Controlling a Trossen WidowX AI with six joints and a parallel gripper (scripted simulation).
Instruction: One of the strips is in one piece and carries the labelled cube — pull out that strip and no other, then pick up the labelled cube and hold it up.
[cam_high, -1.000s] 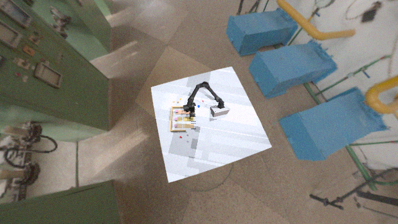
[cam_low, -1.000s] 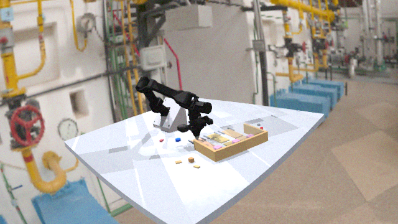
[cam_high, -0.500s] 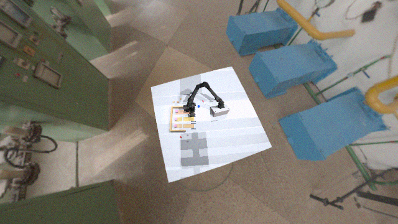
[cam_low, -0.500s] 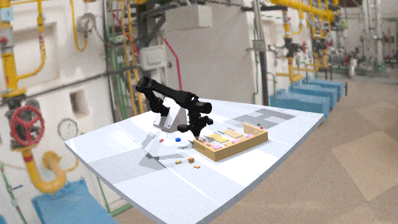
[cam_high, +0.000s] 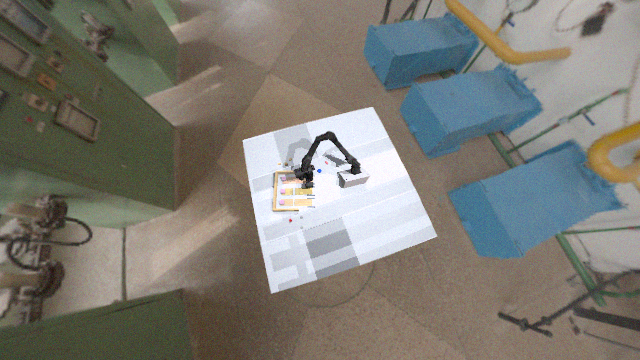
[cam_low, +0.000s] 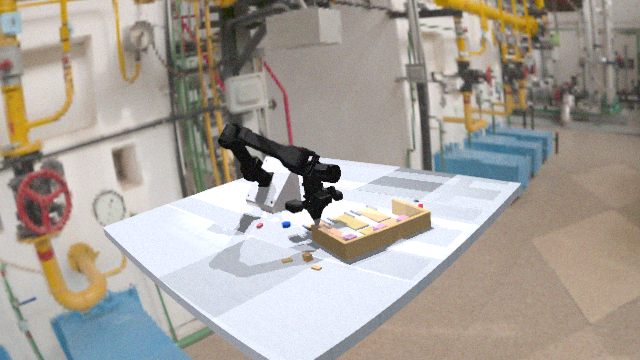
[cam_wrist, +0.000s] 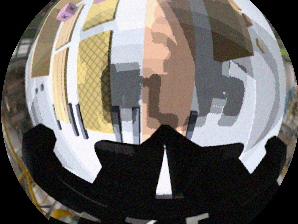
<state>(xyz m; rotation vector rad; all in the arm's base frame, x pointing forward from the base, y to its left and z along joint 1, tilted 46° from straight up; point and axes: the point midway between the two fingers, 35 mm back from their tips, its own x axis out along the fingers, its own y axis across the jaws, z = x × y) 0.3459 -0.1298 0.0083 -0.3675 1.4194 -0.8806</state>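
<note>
Now: gripper tip 100 mm past the small blue piece and 50 mm to the left of it. Also, from my gripper tip: pink piece (180 mm behind, 100 mm to the right).
</note>
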